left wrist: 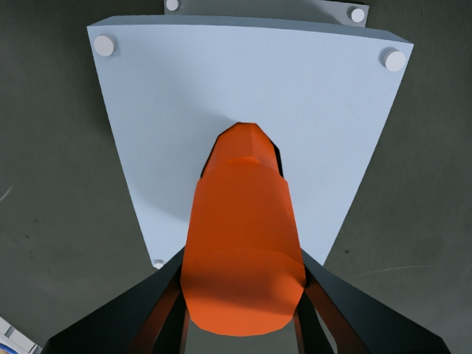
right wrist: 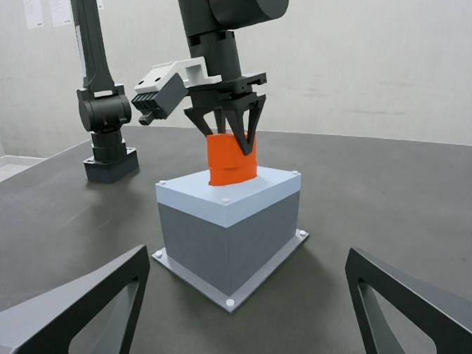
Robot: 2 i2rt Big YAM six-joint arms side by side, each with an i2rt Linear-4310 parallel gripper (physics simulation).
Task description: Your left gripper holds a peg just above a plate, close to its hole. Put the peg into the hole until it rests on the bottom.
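The orange peg [left wrist: 242, 215] [right wrist: 232, 159] stands upright, its lower end at the hole in the light blue plate [left wrist: 165, 75] [right wrist: 187, 187]. In the left wrist view thin dark slivers of the hole's edge show on both sides of the peg's far end. Most of the peg's visible length stands above the plate, and how deep its lower end sits is hidden. My left gripper [left wrist: 241, 253] [right wrist: 234, 152] is shut on the peg's upper part. My right gripper [right wrist: 248, 257] is open and empty, in front of the plate's box.
The plate tops a dark grey box [right wrist: 225, 245] on a flanged base [right wrist: 200, 287] with white bolt heads. White pegs stand at the plate's corners. The left arm's base [right wrist: 111, 165] stands at the back left, with a pale wall [right wrist: 375, 75] behind.
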